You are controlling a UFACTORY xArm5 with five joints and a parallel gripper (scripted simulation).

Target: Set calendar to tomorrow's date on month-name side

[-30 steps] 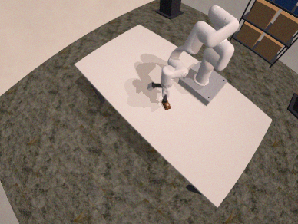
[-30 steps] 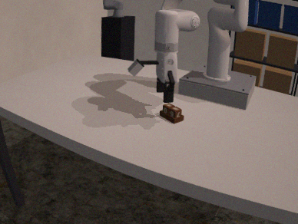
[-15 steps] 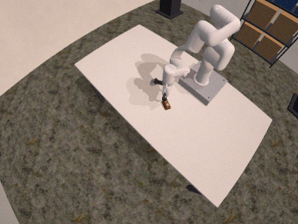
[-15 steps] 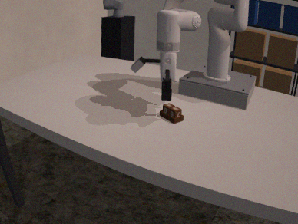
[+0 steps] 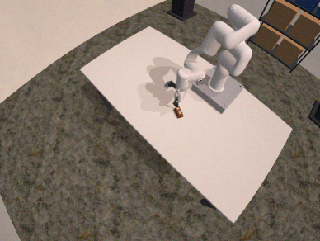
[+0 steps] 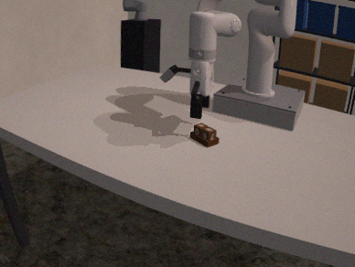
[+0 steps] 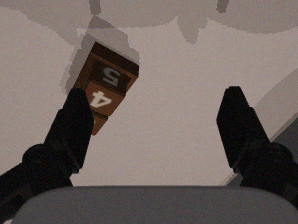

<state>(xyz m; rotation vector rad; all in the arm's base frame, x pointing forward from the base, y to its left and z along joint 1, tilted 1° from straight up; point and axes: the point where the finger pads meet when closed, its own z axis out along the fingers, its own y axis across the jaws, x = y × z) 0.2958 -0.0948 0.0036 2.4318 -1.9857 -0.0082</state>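
My gripper is now 40 mm short of the brown wooden cube, 20 mm to the right of it and 50 mm above it. Also, from my hand: tray: 40 mm ahead, 40 mm to the left, 60 mm below.
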